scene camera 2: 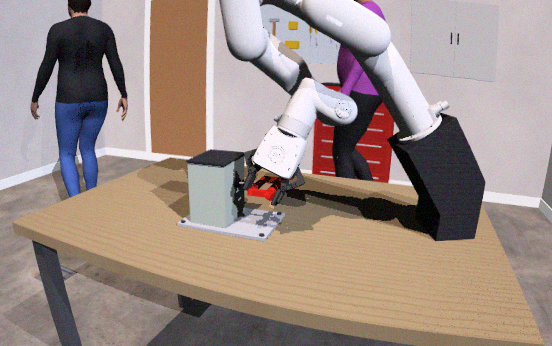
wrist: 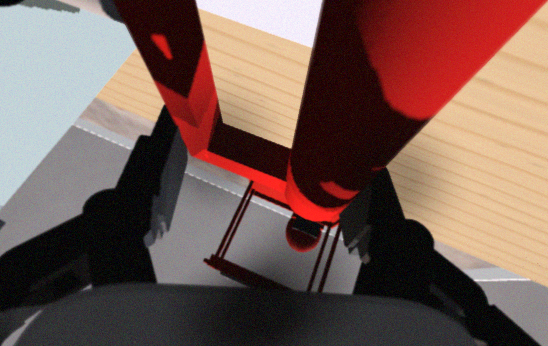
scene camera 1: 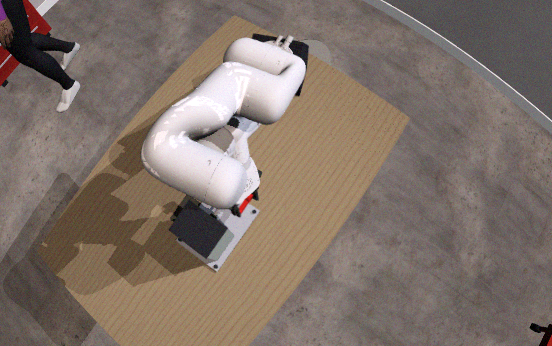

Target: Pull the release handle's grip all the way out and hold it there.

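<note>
The release handle's red grip (scene camera 1: 246, 202) (scene camera 2: 258, 194) (wrist: 250, 172) stands out to the side of a pale green box (scene camera 1: 221, 245) (scene camera 2: 210, 195) (wrist: 45, 90) with a dark top. In the wrist view it has two thick red arms joined by a crossbar. My gripper (scene camera 1: 246, 203) (scene camera 2: 262, 193) (wrist: 267, 145) is shut on it, with one black finger on each side, the left one between the grip and the box. The grip is above the light grey base plate (scene camera 1: 243, 225) (scene camera 2: 250, 231) (wrist: 65, 170). The handle's connection to the box is mostly hidden.
The box and plate stand on the wooden table (scene camera 1: 320, 150) (scene camera 2: 350, 280) (wrist: 490, 150). My arm's black base block (scene camera 2: 450, 185) is at the table's far end from the box. A person in purple (scene camera 2: 352, 130) and a red drawer cabinet (scene camera 2: 327, 160) are behind the table.
</note>
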